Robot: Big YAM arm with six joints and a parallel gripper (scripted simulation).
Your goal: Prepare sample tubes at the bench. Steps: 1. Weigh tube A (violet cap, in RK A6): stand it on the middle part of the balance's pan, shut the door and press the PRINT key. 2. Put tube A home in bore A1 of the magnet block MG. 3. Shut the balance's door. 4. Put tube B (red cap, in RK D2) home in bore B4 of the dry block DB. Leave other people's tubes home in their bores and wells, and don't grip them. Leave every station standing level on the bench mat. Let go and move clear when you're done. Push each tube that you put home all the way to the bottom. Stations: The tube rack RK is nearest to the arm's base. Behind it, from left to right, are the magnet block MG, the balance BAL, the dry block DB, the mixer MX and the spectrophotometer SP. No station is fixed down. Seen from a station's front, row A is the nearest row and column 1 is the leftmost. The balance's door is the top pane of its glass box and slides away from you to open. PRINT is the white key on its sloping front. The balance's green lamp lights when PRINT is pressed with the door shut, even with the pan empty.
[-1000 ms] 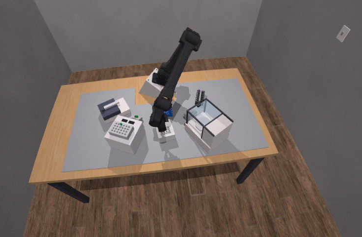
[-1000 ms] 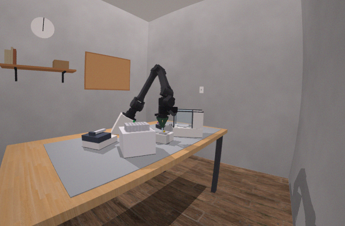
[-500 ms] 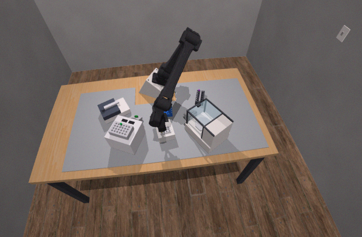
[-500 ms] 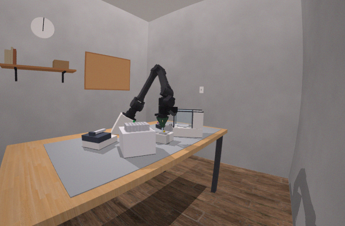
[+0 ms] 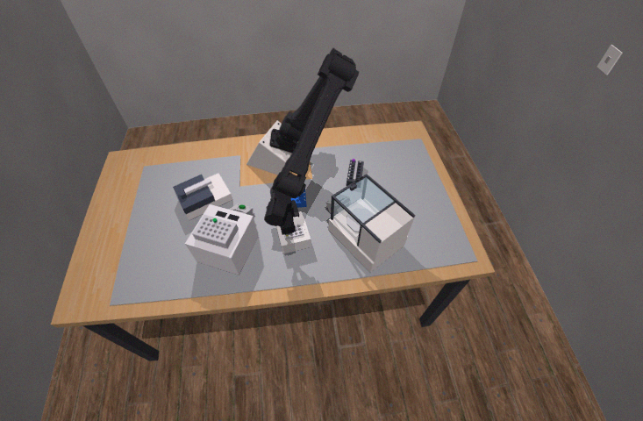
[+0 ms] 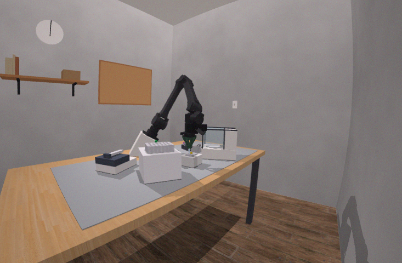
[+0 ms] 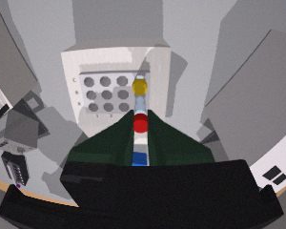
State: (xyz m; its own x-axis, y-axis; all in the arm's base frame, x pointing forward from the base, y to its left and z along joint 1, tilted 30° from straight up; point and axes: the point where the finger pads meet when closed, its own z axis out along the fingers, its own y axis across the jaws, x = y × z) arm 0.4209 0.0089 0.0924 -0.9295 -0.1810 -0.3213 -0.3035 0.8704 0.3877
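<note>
The yellow-capped tube is 5 cm below my hand, 1 cm to the left of it and 1 cm ahead of it. The rest, counted from my hand: balance door: 26 cm to the left, 10 cm above, 8 cm behind; then dry block: 8 cm below, 3 cm behind, 2 cm to the left; then tube rack: 21 cm behind, 10 cm below, 1 cm to the right.
</note>
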